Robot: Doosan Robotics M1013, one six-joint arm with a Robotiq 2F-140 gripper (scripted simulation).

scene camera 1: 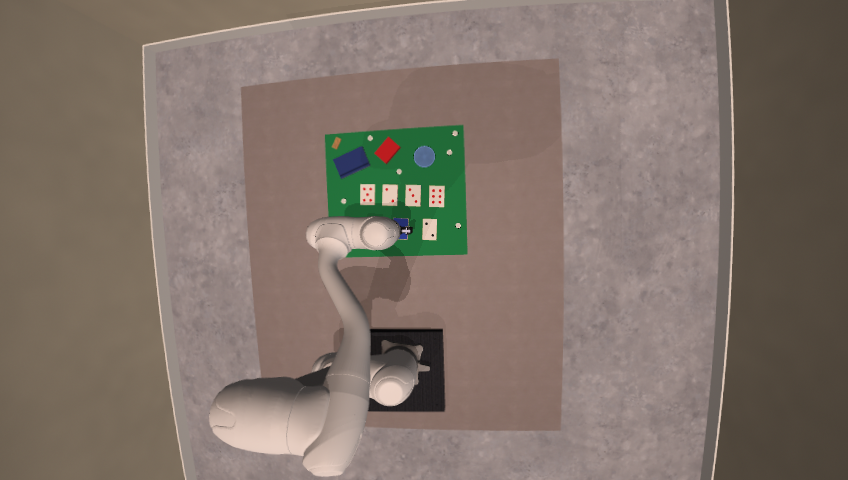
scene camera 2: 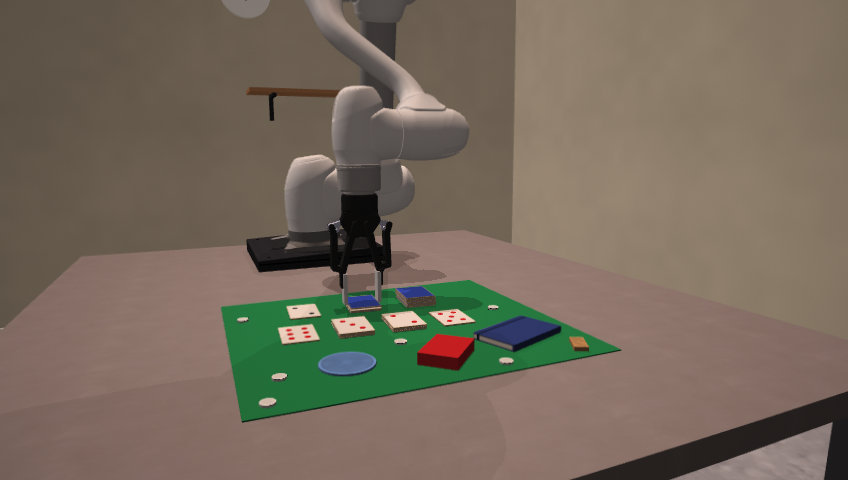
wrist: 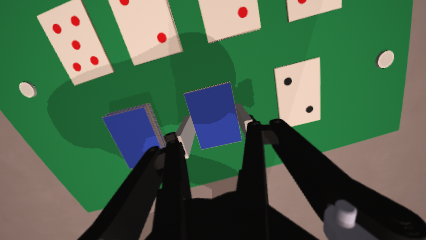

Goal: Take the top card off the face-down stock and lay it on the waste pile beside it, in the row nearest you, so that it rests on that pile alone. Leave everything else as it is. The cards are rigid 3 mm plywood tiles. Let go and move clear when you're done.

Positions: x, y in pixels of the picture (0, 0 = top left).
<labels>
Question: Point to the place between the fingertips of my gripper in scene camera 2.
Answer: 362, 301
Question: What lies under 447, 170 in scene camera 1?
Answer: A green mat.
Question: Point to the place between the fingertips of my gripper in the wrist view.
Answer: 214, 118
</labels>
